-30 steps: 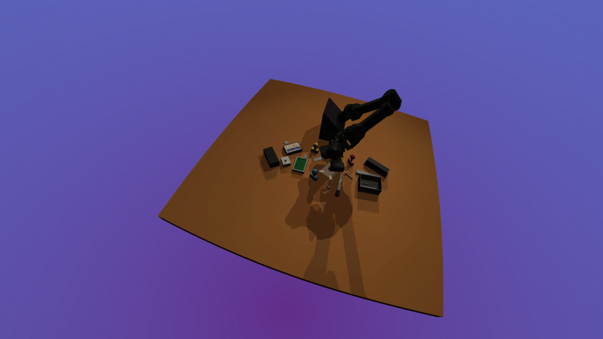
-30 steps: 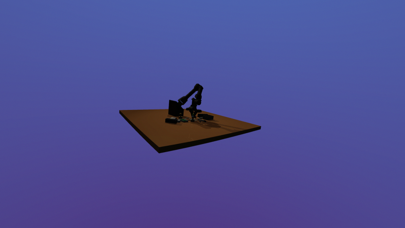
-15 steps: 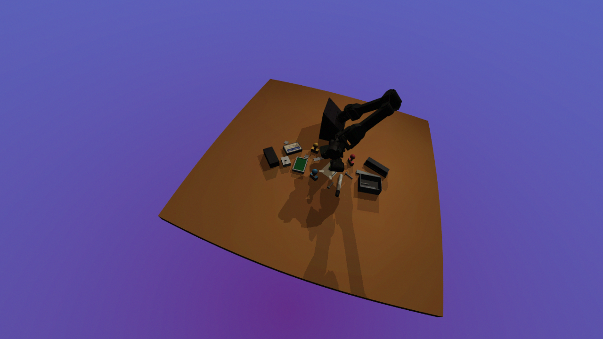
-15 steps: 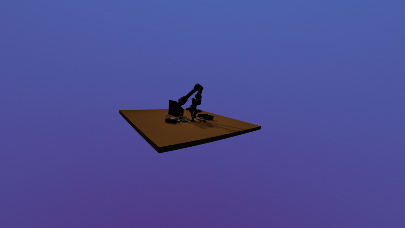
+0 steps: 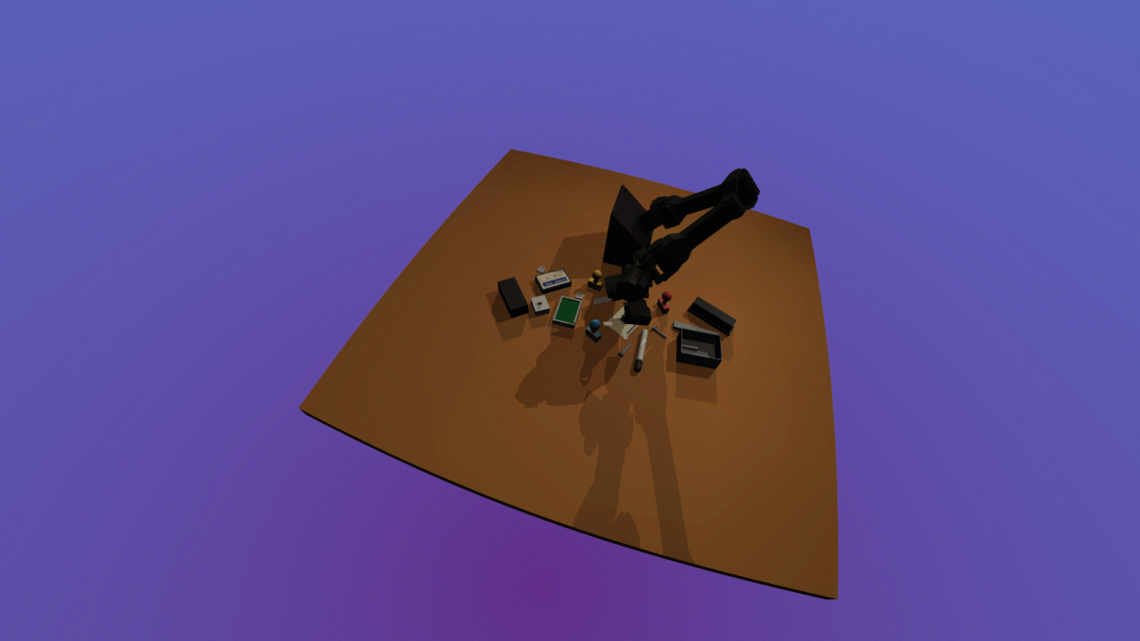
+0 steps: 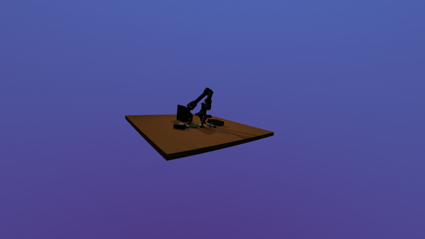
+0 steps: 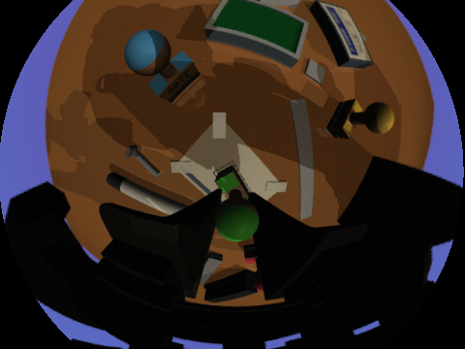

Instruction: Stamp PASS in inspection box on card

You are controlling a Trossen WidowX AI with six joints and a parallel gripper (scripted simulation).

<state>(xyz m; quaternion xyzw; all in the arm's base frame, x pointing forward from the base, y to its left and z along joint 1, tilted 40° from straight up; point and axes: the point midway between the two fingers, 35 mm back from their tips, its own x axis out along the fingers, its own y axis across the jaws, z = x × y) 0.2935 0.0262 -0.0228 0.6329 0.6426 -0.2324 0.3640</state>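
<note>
My gripper tip is now 1 cm short of the cream card, 1 cm to the left of it and 3 cm above it. Also, from my gripper tip: red-knobbed stamp (7 cm behind, 9 cm to the left); grey ruler (7 cm behind, 4 cm to the right, 2 cm below); green-knobbed PASS stamp (right at my gripper tip).
</note>
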